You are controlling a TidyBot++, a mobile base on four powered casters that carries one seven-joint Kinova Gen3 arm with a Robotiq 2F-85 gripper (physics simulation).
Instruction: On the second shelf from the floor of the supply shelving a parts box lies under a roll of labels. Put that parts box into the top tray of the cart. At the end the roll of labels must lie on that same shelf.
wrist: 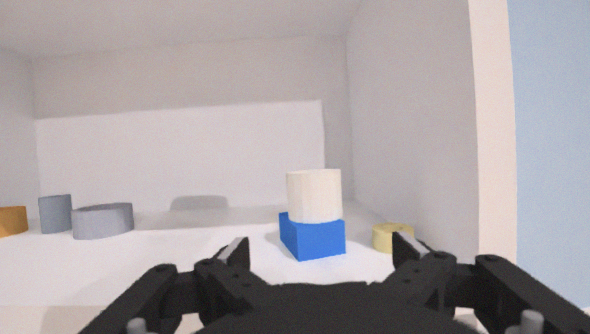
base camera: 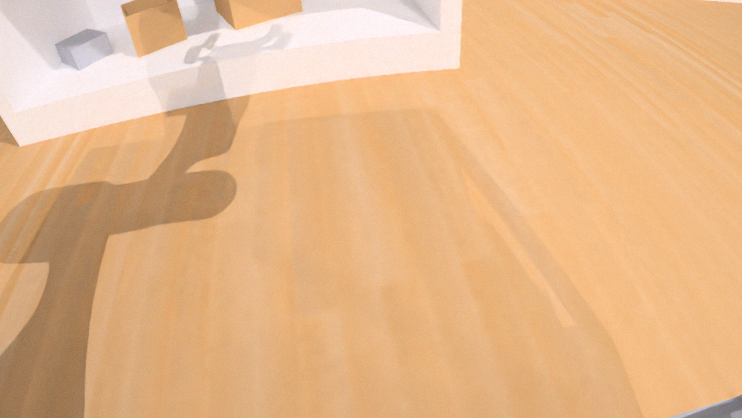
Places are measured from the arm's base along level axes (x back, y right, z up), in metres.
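Pixels of known places: gripper, fingertip midpoint: (wrist: 320,250).
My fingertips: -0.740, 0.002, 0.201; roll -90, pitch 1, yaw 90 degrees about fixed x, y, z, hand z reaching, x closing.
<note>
Ahead of a thing's pixels: the offset from my fingertips to its middle, as dx, dy, dz. "pt": to the spot under its first point. Level surfaces: height alone.
The parts box @(-0.191, -0.009, -0.044) (wrist: 321,240) is blue and sits on the second shelf (wrist: 200,265) of the supply shelving, toward its right side. The roll of labels @(pt -0.154, +0.000, +0.008) (wrist: 314,196), a cream cylinder, stands upright on top of the box. My gripper (wrist: 320,250) is open, with nothing between its fingers. It points into the shelf bay, and in the wrist view the box and roll show between the two fingertips, beyond them. How far the fingertips are from the box is hard to tell. The cart does not show in the base camera view or the wrist view.
A yellow ring @(-0.172, +0.095, -0.051) (wrist: 384,237) lies right of the box, partly behind the right fingertip, near the side panel (wrist: 492,125). Left stand a grey bowl @(-0.291, -0.392, -0.040) (wrist: 103,221), a grey cylinder @(-0.310, -0.519, -0.029) (wrist: 55,214) and an orange piece @(pt -0.278, -0.591, -0.035) (wrist: 12,220). The bottom shelf @(dz -0.521) (base camera: 332,28) holds a grey box @(-0.226, -0.628, -0.496) (base camera: 84,49) and cardboard boxes @(-0.237, -0.440, -0.476) (base camera: 154,25) @(pt -0.222, -0.195, -0.493) (base camera: 259,10).
</note>
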